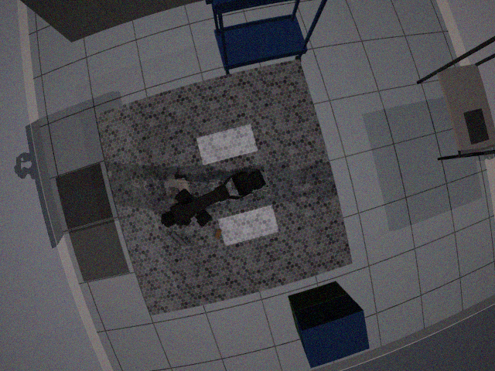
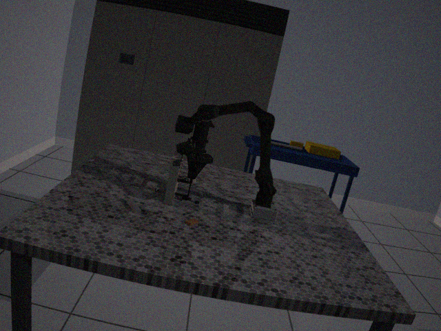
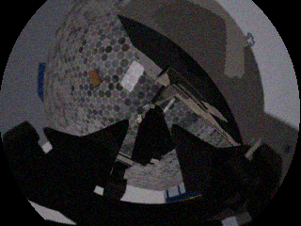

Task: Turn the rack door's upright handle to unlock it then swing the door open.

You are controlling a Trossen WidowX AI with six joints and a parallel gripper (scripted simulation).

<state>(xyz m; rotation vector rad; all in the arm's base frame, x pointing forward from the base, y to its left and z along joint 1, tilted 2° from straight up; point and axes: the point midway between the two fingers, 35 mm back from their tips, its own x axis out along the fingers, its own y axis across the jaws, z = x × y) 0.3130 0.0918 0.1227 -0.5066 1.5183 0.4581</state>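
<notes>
My gripper tip is now 1 cm to the left of the dark handle and 2 cm above it. Round my gripper tip: orange piece 6 cm behind, 19 cm to the left, 13 cm below.
</notes>
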